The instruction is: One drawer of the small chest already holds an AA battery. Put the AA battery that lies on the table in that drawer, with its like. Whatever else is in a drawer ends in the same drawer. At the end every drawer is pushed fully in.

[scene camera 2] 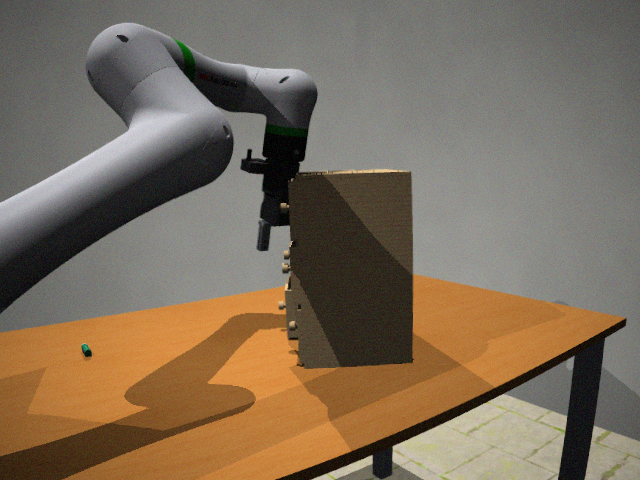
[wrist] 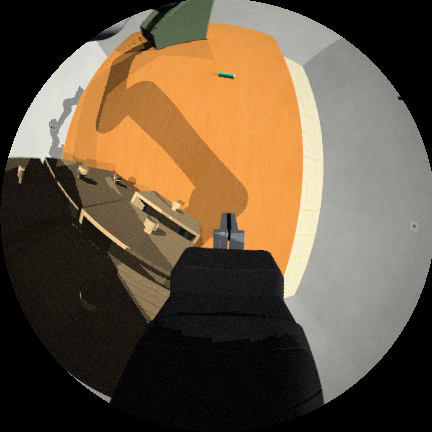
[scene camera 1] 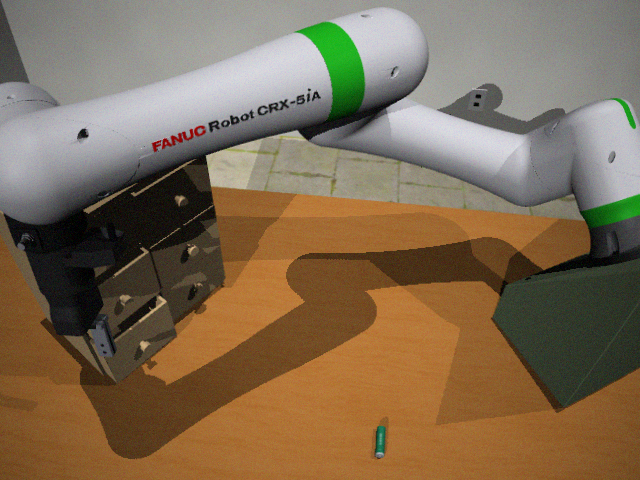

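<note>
A green AA battery (scene camera 1: 380, 441) (scene camera 2: 86, 349) (wrist: 226, 75) lies on the table, away from the chest. The small chest (scene camera 2: 361, 232) has a low drawer (scene camera 1: 160, 326) (wrist: 189, 217) partly open, at its lower left in scene camera 1. A small dark greenish patch (wrist: 185, 232) shows inside that drawer, too small to identify. A light rim shows above the middle-left drawer (wrist: 112, 222); I cannot tell if it is flush. My gripper (scene camera 1: 105, 355) (scene camera 2: 263, 250) (wrist: 227, 220) is shut and empty, in front of the chest and above the low drawer's level. The arm hides part of the chest in scene camera 1.
A dark green pedestal (scene camera 1: 568, 330) (wrist: 185, 25) carries the arm, across the wooden table (scene camera 1: 289, 423) (scene camera 2: 465, 304) from the chest. Wooden knobs stick out from the drawer fronts. The arm's upper link passes over the chest's top in scene camera 1.
</note>
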